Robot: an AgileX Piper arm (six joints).
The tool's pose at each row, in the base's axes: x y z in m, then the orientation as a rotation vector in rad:
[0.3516 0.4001 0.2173 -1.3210 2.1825 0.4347]
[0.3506 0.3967 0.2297 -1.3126 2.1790 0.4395]
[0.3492 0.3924 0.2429 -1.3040 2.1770 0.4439]
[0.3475 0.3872 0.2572 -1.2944 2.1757 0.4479]
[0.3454 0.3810 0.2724 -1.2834 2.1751 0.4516]
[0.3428 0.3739 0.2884 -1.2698 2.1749 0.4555]
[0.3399 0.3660 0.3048 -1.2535 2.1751 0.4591]
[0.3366 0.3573 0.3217 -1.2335 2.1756 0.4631]
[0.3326 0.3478 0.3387 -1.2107 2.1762 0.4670]
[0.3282 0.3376 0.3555 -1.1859 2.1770 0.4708]
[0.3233 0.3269 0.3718 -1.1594 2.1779 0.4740]
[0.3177 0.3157 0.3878 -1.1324 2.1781 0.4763]
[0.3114 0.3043 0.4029 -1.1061 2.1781 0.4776]
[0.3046 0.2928 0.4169 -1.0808 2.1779 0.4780]
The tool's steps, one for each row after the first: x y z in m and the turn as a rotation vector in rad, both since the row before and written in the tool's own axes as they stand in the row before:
[-0.0047 -0.0008 -0.0120 0.0010 -0.0078 0.0039]
[-0.0045 -0.0008 -0.0132 0.0010 -0.0066 0.0047]
[-0.0045 -0.0010 -0.0146 0.0015 -0.0064 0.0055]
[-0.0043 -0.0011 -0.0159 0.0021 -0.0064 0.0065]
[-0.0041 -0.0011 -0.0172 0.0030 -0.0073 0.0082]
[-0.0039 -0.0013 -0.0180 0.0042 -0.0081 0.0098]
[-0.0037 -0.0014 -0.0189 0.0053 -0.0096 0.0121]
[-0.0031 -0.0012 -0.0196 0.0064 -0.0107 0.0137]
[-0.0026 -0.0013 -0.0199 0.0072 -0.0113 0.0150]
[-0.0020 -0.0013 -0.0200 0.0082 -0.0117 0.0160]
[-0.0015 -0.0011 -0.0202 0.0091 -0.0122 0.0158]
[-0.0007 -0.0008 -0.0199 0.0095 -0.0117 0.0152]
[0.0001 -0.0007 -0.0193 0.0097 -0.0111 0.0144]

